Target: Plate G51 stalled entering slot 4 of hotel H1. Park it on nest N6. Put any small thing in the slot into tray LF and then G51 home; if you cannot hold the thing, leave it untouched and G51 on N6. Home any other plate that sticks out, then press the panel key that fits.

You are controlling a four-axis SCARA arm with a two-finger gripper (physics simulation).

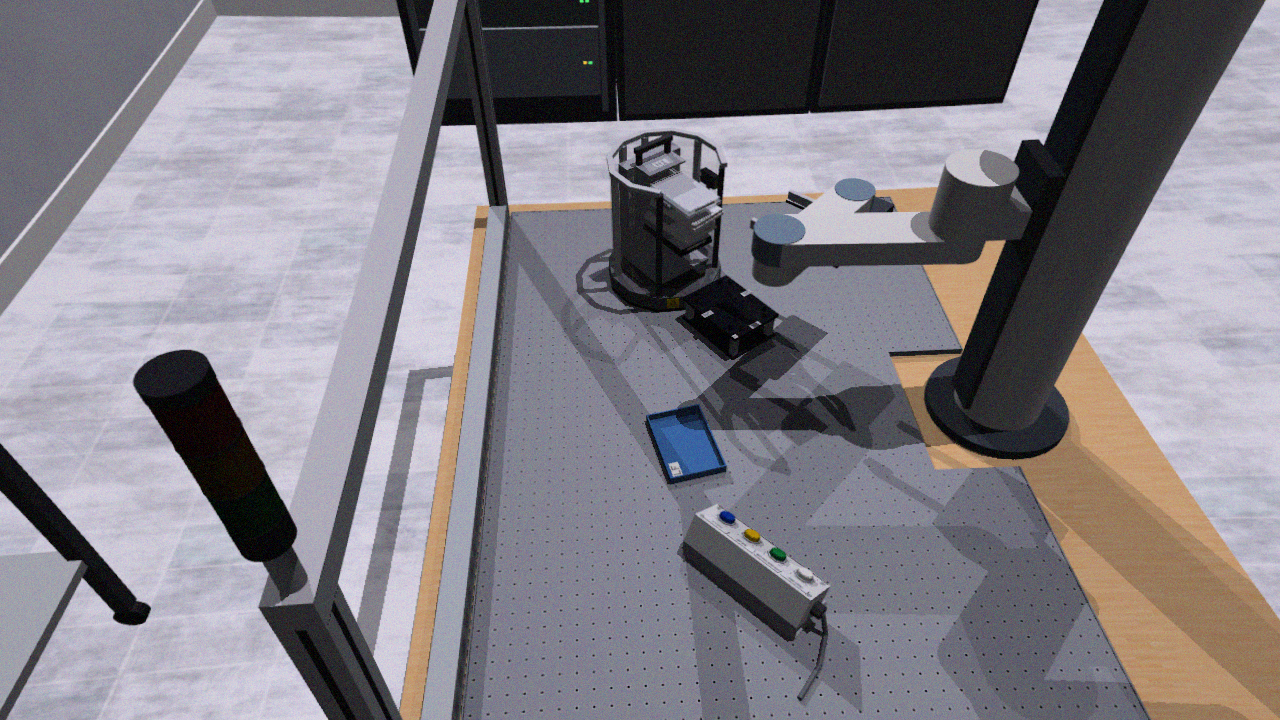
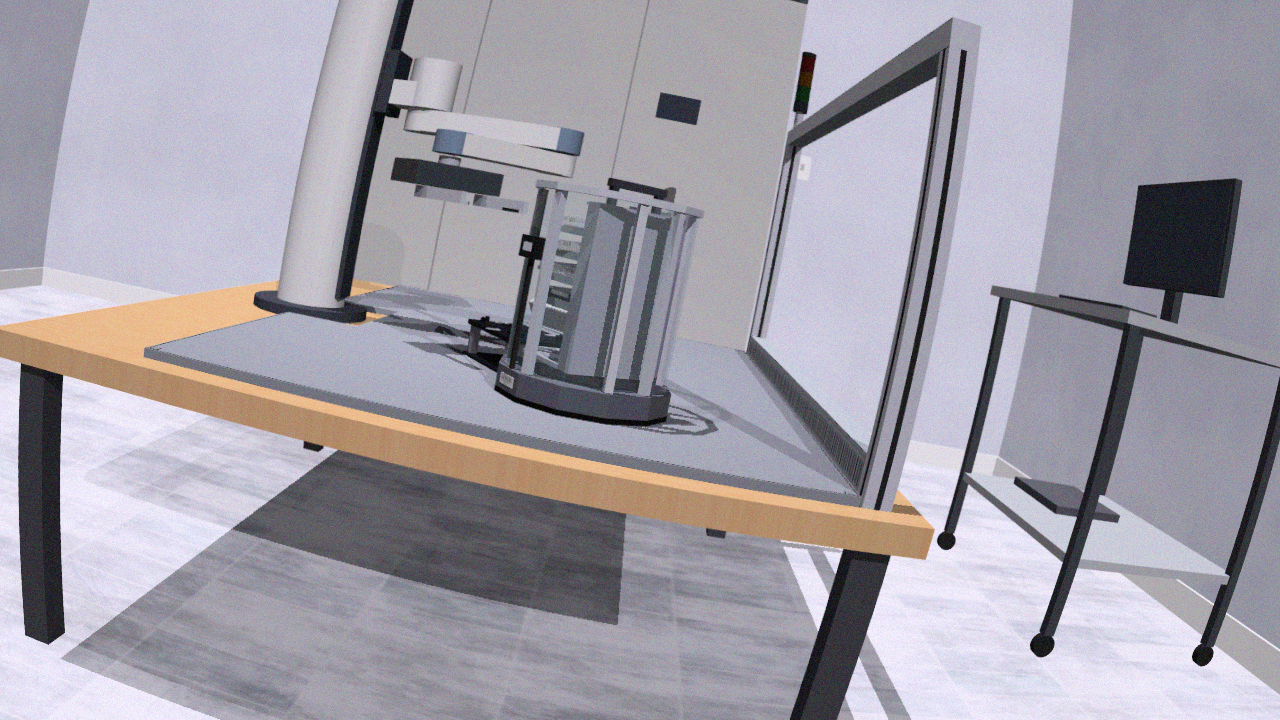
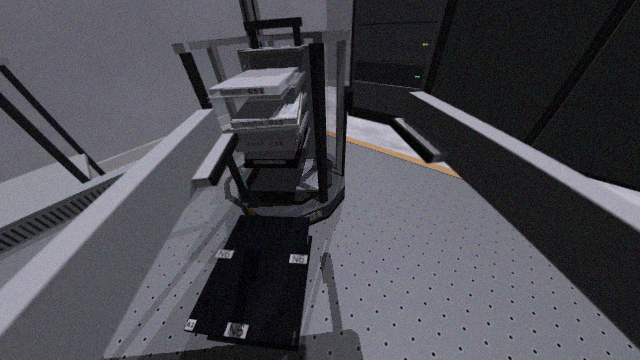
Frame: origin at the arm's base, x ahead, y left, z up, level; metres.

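Seen in the pictures: gripper, fingertip midpoint: [image 1: 770, 208] [image 2: 495, 202] [image 3: 315, 115]; arm's base at its link origin: [image 1: 992, 407] [image 2: 309, 310].
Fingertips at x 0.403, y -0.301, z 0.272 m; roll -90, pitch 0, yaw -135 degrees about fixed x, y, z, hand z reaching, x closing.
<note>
Pixels of each thing's top centre, then the offset from my fingertips to it.
- Plate G51 at its top centre: [image 3: 260, 75] [image 1: 685, 190] dx +0.161, dy -0.077, dz -0.002 m
- hotel at its top centre: [image 2: 620, 182] [image 3: 265, 18] [image 1: 667, 150] dx +0.193, dy -0.128, dz +0.060 m
- second pale plate at its top centre: [image 2: 584, 241] [image 3: 270, 100] [image 1: 686, 202] dx +0.156, dy -0.083, dz -0.035 m
- black nest N6 at its top centre: [image 3: 256, 259] [image 2: 521, 325] [image 1: 730, 301] dx +0.072, dy +0.054, dz -0.189 m
- blue tray at its top centre: [image 1: 685, 439] dx +0.195, dy +0.372, dz -0.242 m
- panel at its top centre: [image 1: 757, 548] dx +0.112, dy +0.648, dz -0.175 m
Plate G51 [image 1: 687, 195] [image 3: 260, 82], pale with a clear rim, sticks out of the upper part of the hotel [image 1: 659, 241] [image 2: 626, 409] [image 3: 317, 125] and looks tilted. Below it a second pale plate [image 3: 265, 121] also reaches forward, less far; its label is blurred. I cannot make out a small thing in the slot. The black nest N6 [image 1: 729, 313] [image 3: 270, 280] stands in front of the hotel and bears no plate. My gripper [image 3: 315, 115] is open and empty, raised above the table, apart from hotel and nest. The blue tray [image 1: 684, 438] looks empty; its label is unreadable here.
The panel [image 1: 742, 573] has blue [image 1: 726, 516], yellow [image 1: 751, 534], green [image 1: 777, 553] and white [image 1: 805, 574] keys. A guard frame [image 1: 393, 223] [image 2: 913, 268] runs along one table side. The stack light [image 1: 219, 456] [image 2: 806, 80] looks unlit. The arm's column [image 2: 328, 161] stands opposite.
</note>
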